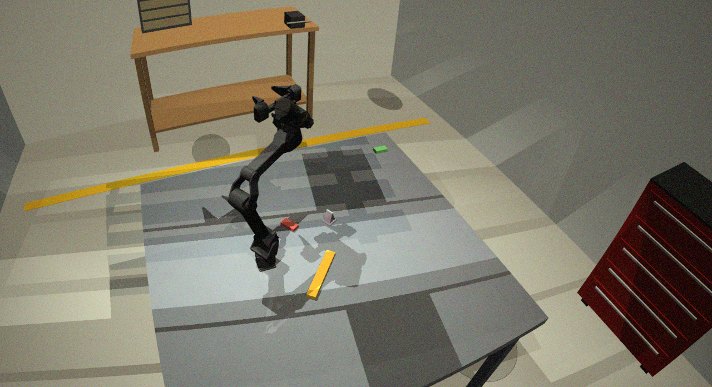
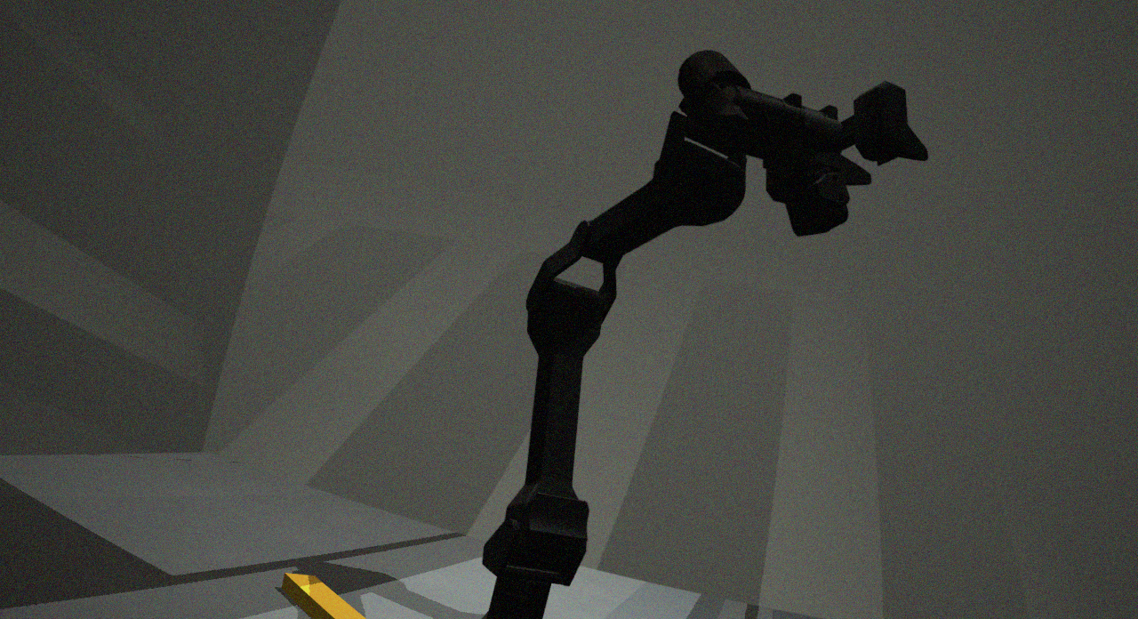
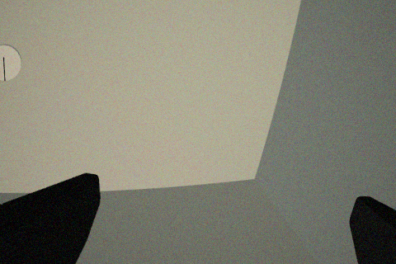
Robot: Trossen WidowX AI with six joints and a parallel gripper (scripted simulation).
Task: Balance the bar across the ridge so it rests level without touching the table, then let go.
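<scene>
The yellow bar is 7 cm ahead of my gripper tip, 39 cm to the right of it and 53 cm below it. From my gripper tip the other things lie so: red block 5 cm ahead, 12 cm to the right, 53 cm below; green block 64 cm ahead, 23 cm to the left, 53 cm below.
</scene>
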